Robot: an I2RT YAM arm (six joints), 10 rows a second.
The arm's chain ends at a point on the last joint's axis. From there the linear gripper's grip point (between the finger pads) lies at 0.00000 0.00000 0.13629 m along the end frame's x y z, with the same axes.
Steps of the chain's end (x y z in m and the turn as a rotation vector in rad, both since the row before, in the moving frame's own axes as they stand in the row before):
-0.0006, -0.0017, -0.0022, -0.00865, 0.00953, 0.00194
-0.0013, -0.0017, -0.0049, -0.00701, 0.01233, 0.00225
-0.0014, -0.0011, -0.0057, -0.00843, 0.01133, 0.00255
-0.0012, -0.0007, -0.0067, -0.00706, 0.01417, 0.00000
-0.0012, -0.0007, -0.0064, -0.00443, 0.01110, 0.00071
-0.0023, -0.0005, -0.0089, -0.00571, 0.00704, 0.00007
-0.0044, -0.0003, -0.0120, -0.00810, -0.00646, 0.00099
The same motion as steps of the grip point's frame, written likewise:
0.0007, -0.0005, -0.0022, -0.00865, 0.00953, 0.00194
0.0004, -0.0007, -0.0049, -0.00701, 0.01233, 0.00225
0.0001, 0.0001, -0.0057, -0.00843, 0.01133, 0.00255
0.0007, 0.0003, -0.0067, -0.00706, 0.01417, 0.00000
0.0003, -0.0001, -0.0064, -0.00443, 0.01110, 0.00071
-0.0013, 0.0003, -0.0089, -0.00571, 0.00704, 0.00007
-0.0053, 0.0008, -0.0120, -0.00810, -0.00646, 0.00099

